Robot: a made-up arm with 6 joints. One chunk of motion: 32 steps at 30 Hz.
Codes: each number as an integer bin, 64 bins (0 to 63) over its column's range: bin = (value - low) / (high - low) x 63, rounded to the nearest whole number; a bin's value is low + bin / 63 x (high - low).
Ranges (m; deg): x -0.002..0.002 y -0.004..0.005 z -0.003..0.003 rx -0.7..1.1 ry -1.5..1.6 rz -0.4..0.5
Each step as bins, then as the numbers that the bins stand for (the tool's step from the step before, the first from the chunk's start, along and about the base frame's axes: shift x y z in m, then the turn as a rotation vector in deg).
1 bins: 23 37 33 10 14 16
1 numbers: -0.00054 0.00129 0.00014 -0.414 -0.811 -0.171
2 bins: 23 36 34 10 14 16
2 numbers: -0.00054 0.00114 0.00024 -0.414 -0.811 -0.171
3 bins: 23 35 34 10 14 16
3 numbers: -0.00054 0.00100 0.00024 -0.414 -0.811 -0.171
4 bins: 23 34 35 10 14 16
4 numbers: -0.00054 0.00086 0.00033 -0.414 -0.811 -0.171
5 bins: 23 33 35 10 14 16
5 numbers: -0.00054 0.00071 0.00033 -0.414 -0.811 -0.171
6 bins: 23 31 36 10 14 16
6 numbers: -0.00054 0.00043 0.00043 -0.414 -0.811 -0.171
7 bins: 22 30 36 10 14 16
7 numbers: -0.00060 0.00029 0.00043 -0.414 -0.811 -0.171
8 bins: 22 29 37 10 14 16
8 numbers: -0.00060 0.00014 0.00052 -0.414 -0.811 -0.171
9 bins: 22 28 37 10 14 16
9 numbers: -0.00060 0.00000 0.00052 -0.414 -0.811 -0.171
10 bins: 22 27 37 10 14 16
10 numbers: -0.00060 -0.00014 0.00052 -0.414 -0.811 -0.171
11 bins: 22 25 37 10 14 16
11 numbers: -0.00060 -0.00043 0.00052 -0.414 -0.811 -0.171
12 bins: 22 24 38 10 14 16
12 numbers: -0.00060 -0.00057 0.00062 -0.414 -0.811 -0.171
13 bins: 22 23 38 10 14 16
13 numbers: -0.00060 -0.00071 0.00062 -0.414 -0.811 -0.171
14 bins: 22 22 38 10 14 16
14 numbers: -0.00060 -0.00086 0.00062 -0.414 -0.811 -0.171
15 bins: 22 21 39 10 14 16
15 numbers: -0.00060 -0.00100 0.00071 -0.414 -0.811 -0.171
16 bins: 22 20 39 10 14 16
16 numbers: -0.00060 -0.00114 0.00071 -0.414 -0.811 -0.171
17 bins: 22 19 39 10 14 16
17 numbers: -0.00060 -0.00129 0.00071 -0.414 -0.811 -0.171
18 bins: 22 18 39 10 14 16
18 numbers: -0.00060 -0.00143 0.00071 -0.414 -0.811 -0.171
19 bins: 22 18 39 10 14 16
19 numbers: -0.00060 -0.00143 0.00071 -0.414 -0.811 -0.171
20 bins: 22 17 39 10 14 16
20 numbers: -0.00060 -0.00157 0.00071 -0.414 -0.811 -0.171
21 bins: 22 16 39 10 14 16
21 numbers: -0.00060 -0.00171 0.00071 -0.414 -0.811 -0.171
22 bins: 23 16 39 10 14 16
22 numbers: -0.00054 -0.00171 0.00071 -0.414 -0.811 -0.171
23 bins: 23 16 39 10 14 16
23 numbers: -0.00054 -0.00171 0.00071 -0.414 -0.811 -0.171
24 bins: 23 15 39 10 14 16
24 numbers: -0.00054 -0.00186 0.00071 -0.414 -0.811 -0.171
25 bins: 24 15 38 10 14 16
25 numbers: -0.00048 -0.00186 0.00062 -0.414 -0.811 -0.171
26 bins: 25 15 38 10 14 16
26 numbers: -0.00041 -0.00186 0.00062 -0.414 -0.811 -0.171
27 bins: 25 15 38 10 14 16
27 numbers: -0.00041 -0.00186 0.00062 -0.414 -0.811 -0.171
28 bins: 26 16 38 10 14 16
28 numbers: -0.00035 -0.00171 0.00062 -0.414 -0.811 -0.171
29 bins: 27 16 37 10 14 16
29 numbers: -0.00029 -0.00171 0.00052 -0.414 -0.811 -0.171
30 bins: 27 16 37 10 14 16
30 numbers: -0.00029 -0.00171 0.00052 -0.414 -0.811 -0.171
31 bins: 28 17 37 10 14 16
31 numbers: -0.00022 -0.00157 0.00052 -0.414 -0.811 -0.171
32 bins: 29 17 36 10 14 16
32 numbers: -0.00016 -0.00157 0.00043 -0.414 -0.811 -0.171
